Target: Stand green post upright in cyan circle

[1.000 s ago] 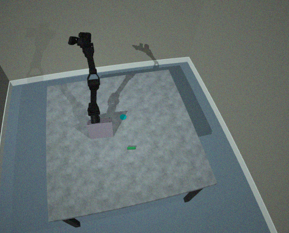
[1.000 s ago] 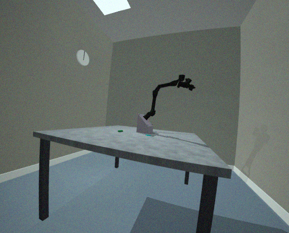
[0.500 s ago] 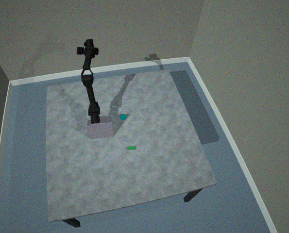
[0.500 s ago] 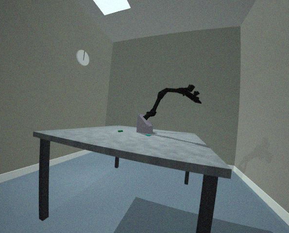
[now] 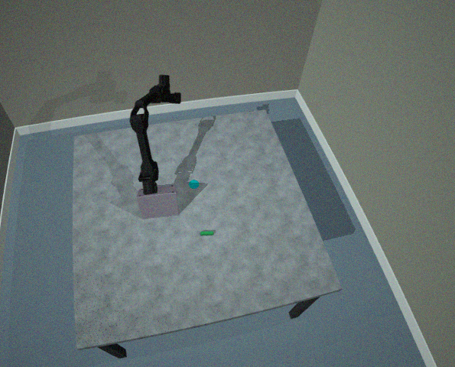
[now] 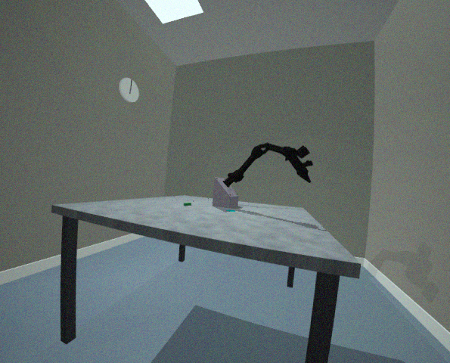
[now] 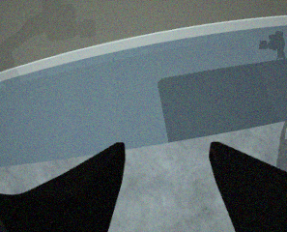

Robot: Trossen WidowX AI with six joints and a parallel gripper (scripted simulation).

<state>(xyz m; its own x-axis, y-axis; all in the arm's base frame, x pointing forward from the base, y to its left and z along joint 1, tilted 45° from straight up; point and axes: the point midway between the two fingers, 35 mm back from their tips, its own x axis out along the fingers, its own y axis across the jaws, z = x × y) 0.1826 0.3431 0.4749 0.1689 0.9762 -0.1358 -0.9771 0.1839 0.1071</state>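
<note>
Now: the green post 4 cm ahead of my gripper tip, 81 cm to the right of it and 22 cm below it. Also, from my gripper tip: cyan circle 6 cm ahead, 49 cm to the right, 23 cm below.
</note>
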